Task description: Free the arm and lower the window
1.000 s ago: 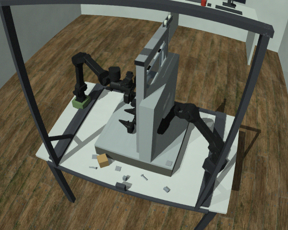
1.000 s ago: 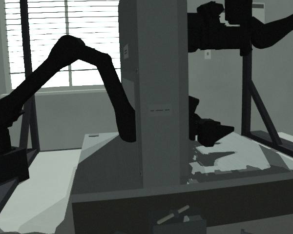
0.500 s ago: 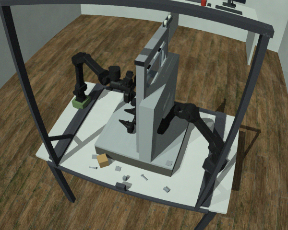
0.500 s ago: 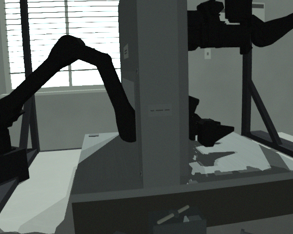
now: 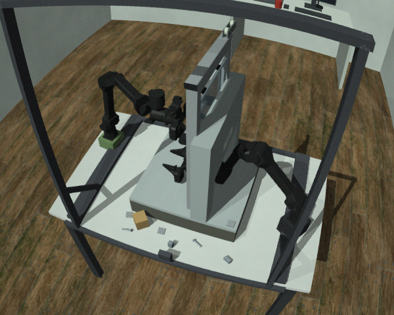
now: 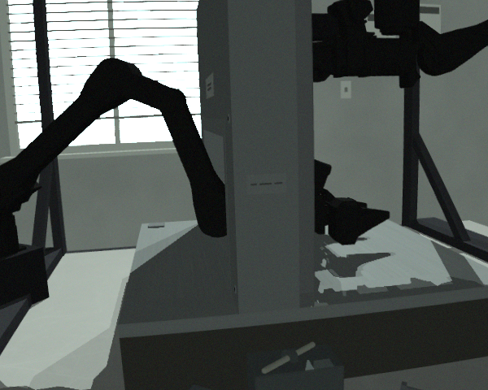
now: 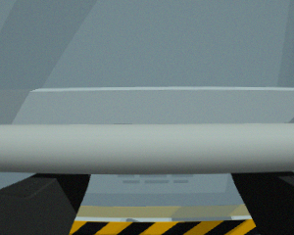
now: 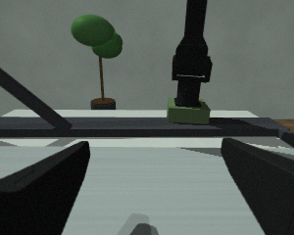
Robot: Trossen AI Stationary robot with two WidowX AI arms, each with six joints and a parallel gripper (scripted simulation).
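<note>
The window sash lies 60 mm above my left hand, 30 mm to the right of it and 10 mm ahead of it. The rest, counted from my left hand: box: 350 mm below, 300 mm behind, 80 mm to the left.
</note>
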